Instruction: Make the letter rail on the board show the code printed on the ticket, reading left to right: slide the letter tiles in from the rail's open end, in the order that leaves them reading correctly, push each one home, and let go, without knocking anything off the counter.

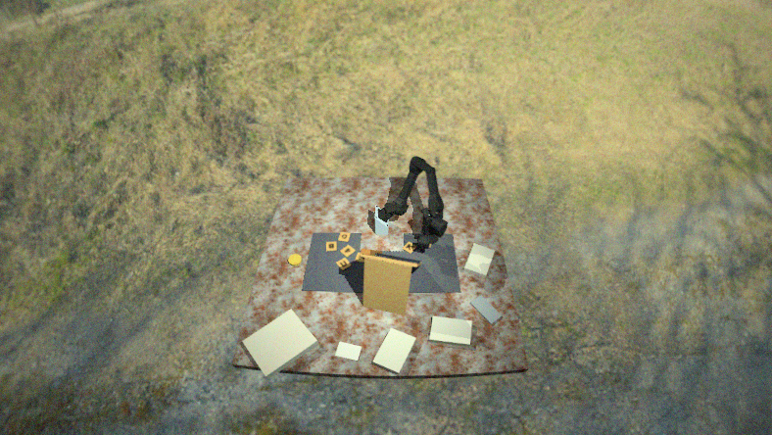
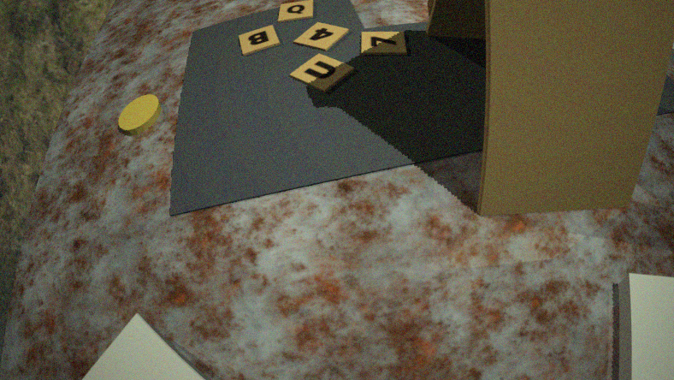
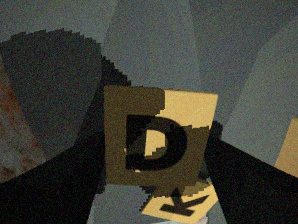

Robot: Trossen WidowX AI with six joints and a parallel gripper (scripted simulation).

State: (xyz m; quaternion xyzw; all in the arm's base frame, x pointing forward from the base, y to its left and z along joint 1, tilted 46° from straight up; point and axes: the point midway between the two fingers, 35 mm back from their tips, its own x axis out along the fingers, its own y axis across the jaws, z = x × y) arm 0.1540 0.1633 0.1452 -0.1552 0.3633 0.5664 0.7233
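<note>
My gripper tip is 150 mm short of the white ticket, 120 mm to the left of it and 50 mm below it. Also, from my gripper tip: grey mat (230 mm to the right, 50 mm ahead, 30 mm below); grey block (420 mm ahead, 240 mm to the left, 20 mm below); tan letter tile (right at my gripper tip).
</note>
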